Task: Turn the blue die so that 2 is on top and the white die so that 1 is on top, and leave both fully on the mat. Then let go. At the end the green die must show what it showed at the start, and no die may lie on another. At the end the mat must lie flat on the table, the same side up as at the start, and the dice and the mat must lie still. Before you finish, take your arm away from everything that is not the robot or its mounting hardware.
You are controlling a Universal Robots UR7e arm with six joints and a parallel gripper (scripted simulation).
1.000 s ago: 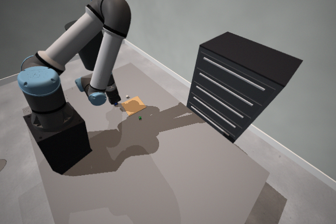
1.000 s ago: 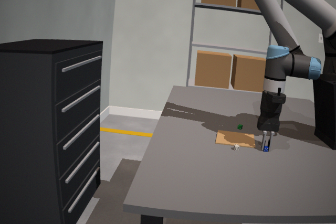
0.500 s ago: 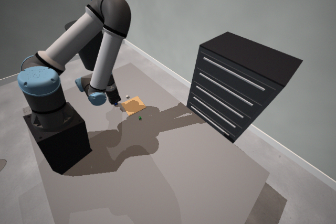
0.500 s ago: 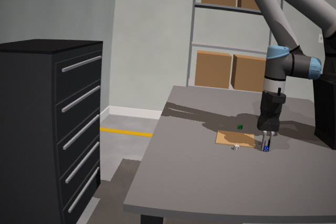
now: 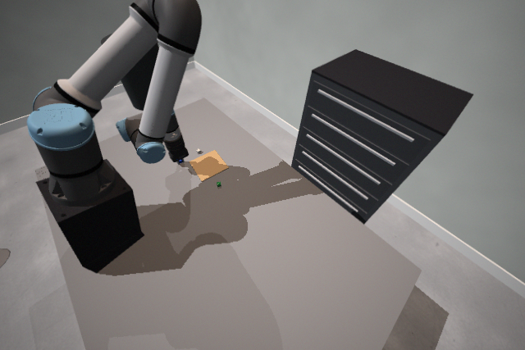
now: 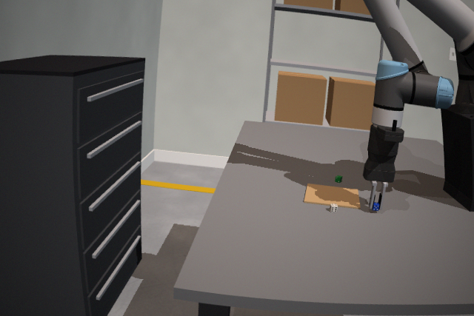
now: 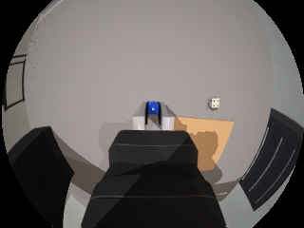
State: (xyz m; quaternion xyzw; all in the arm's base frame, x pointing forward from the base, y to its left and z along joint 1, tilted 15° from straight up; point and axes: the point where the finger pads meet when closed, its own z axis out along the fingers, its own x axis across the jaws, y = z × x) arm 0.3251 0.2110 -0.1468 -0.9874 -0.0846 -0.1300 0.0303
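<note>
The white die lies 10 cm ahead of my hand, 3 cm to the left of it and 2 cm below it. Round my hand: orange mat (11 cm ahead, 7 cm to the right, 3 cm below); green die (11 cm ahead, 20 cm to the right, 2 cm below); blue die (1 cm below).
</note>
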